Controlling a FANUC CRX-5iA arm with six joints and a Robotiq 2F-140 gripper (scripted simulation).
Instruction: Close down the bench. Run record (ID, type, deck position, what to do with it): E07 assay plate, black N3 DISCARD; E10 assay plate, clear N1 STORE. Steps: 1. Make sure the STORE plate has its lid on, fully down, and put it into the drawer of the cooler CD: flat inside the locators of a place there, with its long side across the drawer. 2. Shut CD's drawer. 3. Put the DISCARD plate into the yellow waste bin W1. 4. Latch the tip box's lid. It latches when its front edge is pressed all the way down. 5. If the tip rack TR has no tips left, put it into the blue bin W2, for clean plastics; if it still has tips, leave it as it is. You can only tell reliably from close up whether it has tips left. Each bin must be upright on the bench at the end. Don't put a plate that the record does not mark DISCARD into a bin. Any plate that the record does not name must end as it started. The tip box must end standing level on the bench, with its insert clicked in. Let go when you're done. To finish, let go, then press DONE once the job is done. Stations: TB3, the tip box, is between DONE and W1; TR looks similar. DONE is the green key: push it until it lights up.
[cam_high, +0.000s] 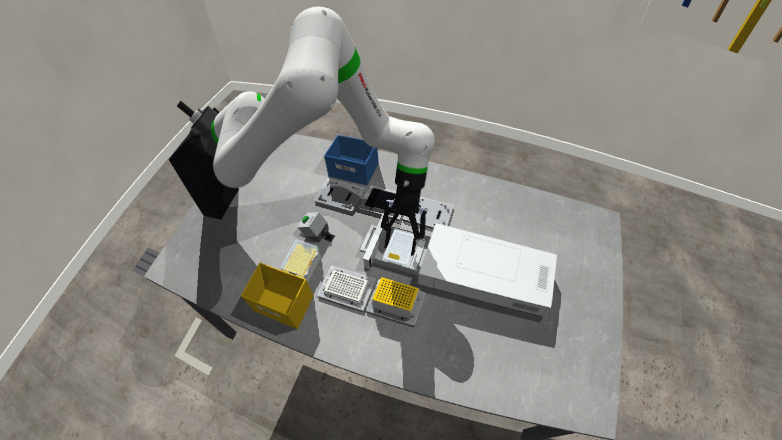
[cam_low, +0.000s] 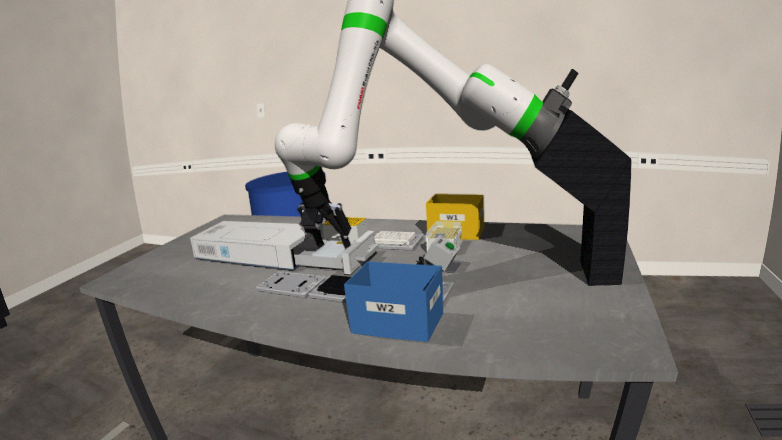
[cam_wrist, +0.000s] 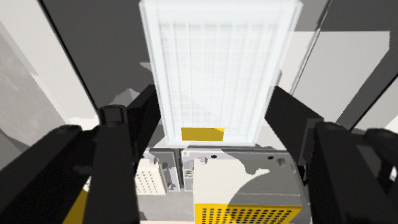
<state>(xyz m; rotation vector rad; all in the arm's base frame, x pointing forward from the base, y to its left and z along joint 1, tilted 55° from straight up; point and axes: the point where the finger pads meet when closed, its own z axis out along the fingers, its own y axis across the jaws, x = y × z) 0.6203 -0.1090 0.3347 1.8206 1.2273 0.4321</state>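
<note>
Right now the cooler drawer is 4 cm ahead of my hand, 1 cm to the right of it and 2 cm below it. Also, from my hand: cooler CD: 17 cm ahead, 4 cm to the right, 2 cm below; clear lid: 2 cm below; clear plate: 3 cm below.
</note>
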